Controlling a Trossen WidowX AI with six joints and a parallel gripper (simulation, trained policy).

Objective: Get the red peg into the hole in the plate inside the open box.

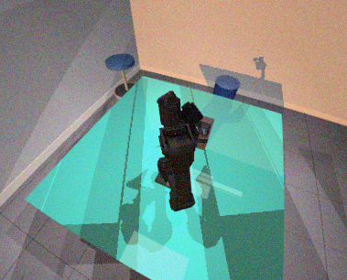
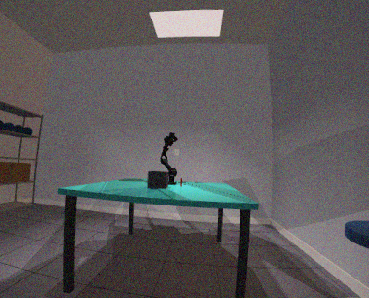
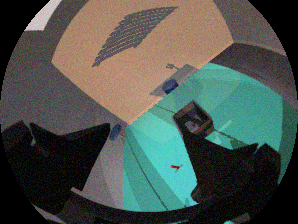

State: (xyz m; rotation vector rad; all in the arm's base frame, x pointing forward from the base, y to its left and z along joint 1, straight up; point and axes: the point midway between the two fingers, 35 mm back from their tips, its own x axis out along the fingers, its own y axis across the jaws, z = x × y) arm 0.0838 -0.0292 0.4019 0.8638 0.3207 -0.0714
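The red peg lies 6 cm ahead of my gripper tip, 14 cm to the left of it and 37 cm below it. Also, from my gripper tip: grey plate 20 cm ahead, 7 cm to the right, 37 cm below.
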